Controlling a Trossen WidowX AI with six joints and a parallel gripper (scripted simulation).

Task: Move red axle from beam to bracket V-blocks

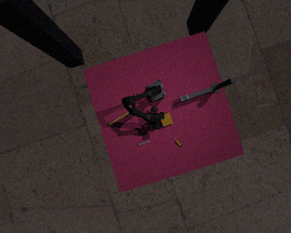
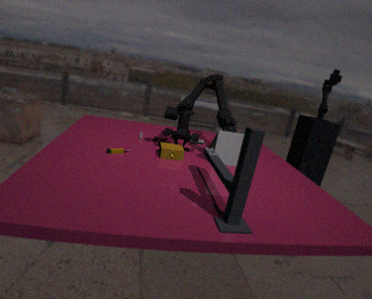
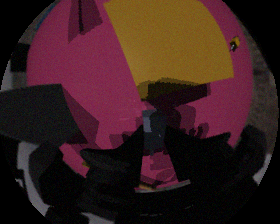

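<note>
Now: gripper tip 100 mm to the right of the yellow block, 40 mm short of it and 20 mm below it. Also, from my gripper tip: black tool (290 mm ahead, 170 mm to the left, 10 mm above); upright peg (20 mm to the right, 10 mm above).
</note>
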